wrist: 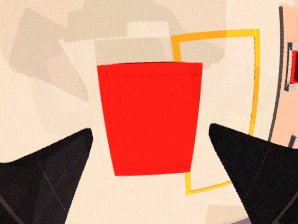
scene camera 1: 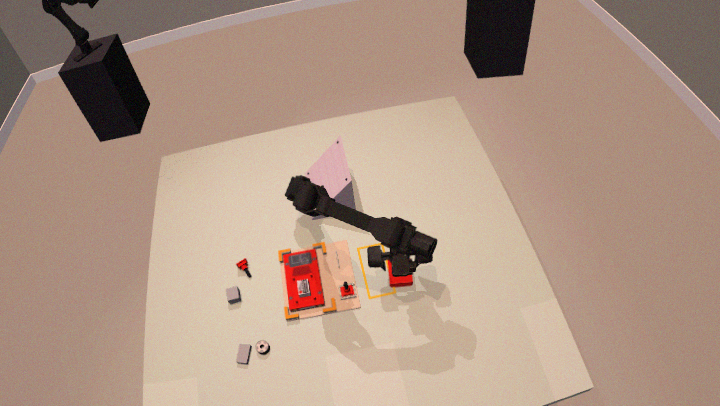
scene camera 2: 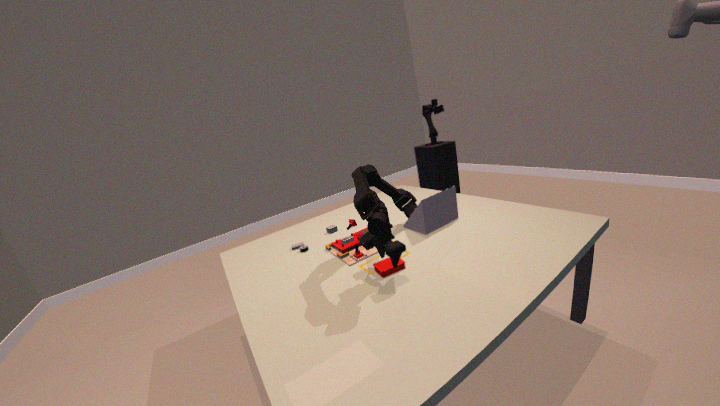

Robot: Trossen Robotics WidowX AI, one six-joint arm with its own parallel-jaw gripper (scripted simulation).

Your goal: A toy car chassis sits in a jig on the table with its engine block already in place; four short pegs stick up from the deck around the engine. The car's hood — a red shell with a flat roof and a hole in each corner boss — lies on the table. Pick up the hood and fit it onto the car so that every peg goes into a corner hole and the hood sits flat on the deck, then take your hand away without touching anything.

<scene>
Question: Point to a red hood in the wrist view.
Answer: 150, 108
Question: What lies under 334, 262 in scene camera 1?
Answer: A jig plate.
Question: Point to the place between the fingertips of my gripper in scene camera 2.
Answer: At 388, 262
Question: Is my gripper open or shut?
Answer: Open.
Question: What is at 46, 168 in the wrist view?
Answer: My gripper.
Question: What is my gripper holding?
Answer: Nothing.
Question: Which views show my gripper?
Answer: The wrist view, scene camera 1 and scene camera 2: all of them.
</scene>
